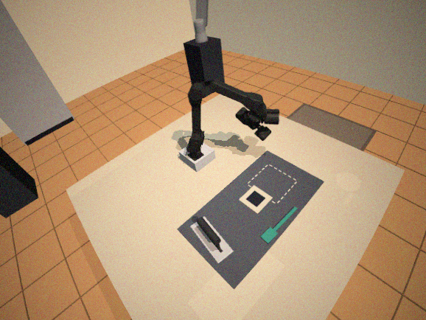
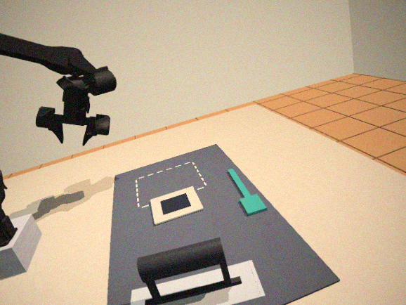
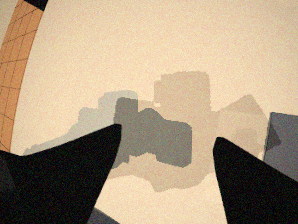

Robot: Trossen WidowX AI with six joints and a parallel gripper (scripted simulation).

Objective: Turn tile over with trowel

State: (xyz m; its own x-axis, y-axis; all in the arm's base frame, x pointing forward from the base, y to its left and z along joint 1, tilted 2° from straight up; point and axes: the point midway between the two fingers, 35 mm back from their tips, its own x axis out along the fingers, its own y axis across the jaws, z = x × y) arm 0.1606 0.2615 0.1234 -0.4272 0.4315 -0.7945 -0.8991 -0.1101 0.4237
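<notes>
Now: the dark-handled float 250 mm ahead of my gripper tip, 510 mm to the right of it and 110 mm below it. Round my gripper tip: white tile 240 mm ahead, 240 mm to the right, 140 mm below; then teal trowel 390 mm ahead, 280 mm to the right, 140 mm below; then grey mat 250 mm ahead, 260 mm to the right, 170 mm below.
</notes>
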